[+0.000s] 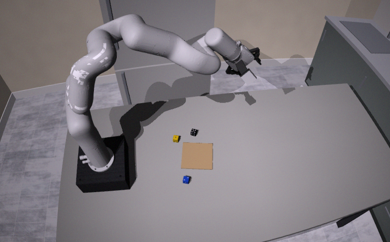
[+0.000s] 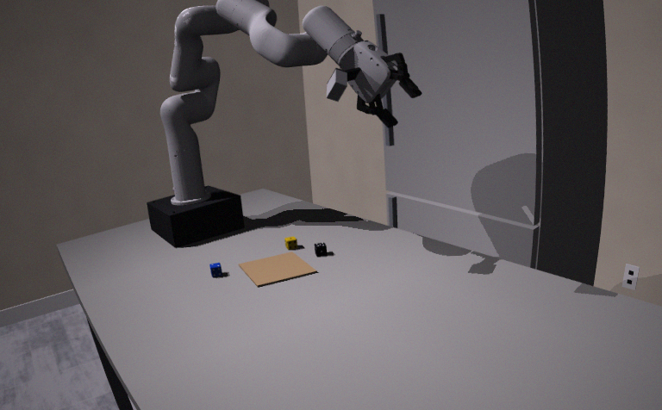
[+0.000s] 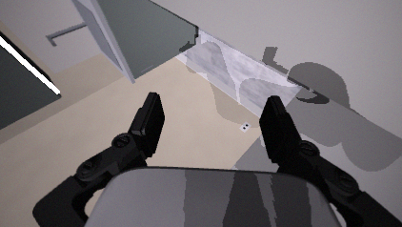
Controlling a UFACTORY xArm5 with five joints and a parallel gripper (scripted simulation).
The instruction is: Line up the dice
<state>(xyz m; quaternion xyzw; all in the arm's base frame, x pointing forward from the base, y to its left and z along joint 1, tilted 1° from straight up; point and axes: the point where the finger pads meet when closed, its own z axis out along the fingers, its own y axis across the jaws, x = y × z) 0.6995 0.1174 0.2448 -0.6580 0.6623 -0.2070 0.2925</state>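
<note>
Now: the blue die 350 mm behind my hand, 340 mm below it and 260 mm to the right of it. From my hand the other things lie so: black die 340 mm below, 250 mm behind, 20 mm to the right; mat 350 mm below, 260 mm behind, 140 mm to the right; yellow die 340 mm below, 340 mm behind, 30 mm to the right.
</note>
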